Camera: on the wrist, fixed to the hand. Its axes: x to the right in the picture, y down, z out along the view.
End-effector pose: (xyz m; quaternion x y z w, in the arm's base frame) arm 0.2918 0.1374 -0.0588 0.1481 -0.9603 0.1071 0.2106
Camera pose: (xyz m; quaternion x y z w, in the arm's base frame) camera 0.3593 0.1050 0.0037 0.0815 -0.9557 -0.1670 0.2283
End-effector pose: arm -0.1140 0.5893 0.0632 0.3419 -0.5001 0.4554 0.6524
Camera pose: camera -0.0340 0.6267 0.0220 0.1512 -0.6187 0.2945 0.7125
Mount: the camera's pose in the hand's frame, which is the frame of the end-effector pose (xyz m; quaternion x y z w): -0.0235 -0.0614 -0.0720 -0.2794 -0.0155 0.0036 0.9600
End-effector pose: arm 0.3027 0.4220 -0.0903 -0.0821 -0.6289 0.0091 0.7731
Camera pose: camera 0.3624 0.3504 -0.1187 -0.2970 -0.6180 -0.1629 0.7095
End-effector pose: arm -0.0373 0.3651 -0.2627 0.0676 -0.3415 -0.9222 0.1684
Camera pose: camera -0.0143 0.3734 -0.3571 0.0023 -0.0730 -0.9812 0.1786
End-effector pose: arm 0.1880 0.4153 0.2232 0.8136 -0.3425 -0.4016 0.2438
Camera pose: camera 0.2589 0.4815 0.2336 0.7055 -0.2233 -0.4930 0.4575
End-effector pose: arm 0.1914 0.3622 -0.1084 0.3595 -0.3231 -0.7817 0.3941
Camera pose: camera 0.2368 0.3957 -0.1879 0.2217 -0.0992 -0.8449 0.4766
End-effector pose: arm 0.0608 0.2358 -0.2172 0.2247 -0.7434 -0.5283 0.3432
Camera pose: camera 0.1285 0.1858 -0.2665 0.1090 -0.5722 -0.7171 0.3826
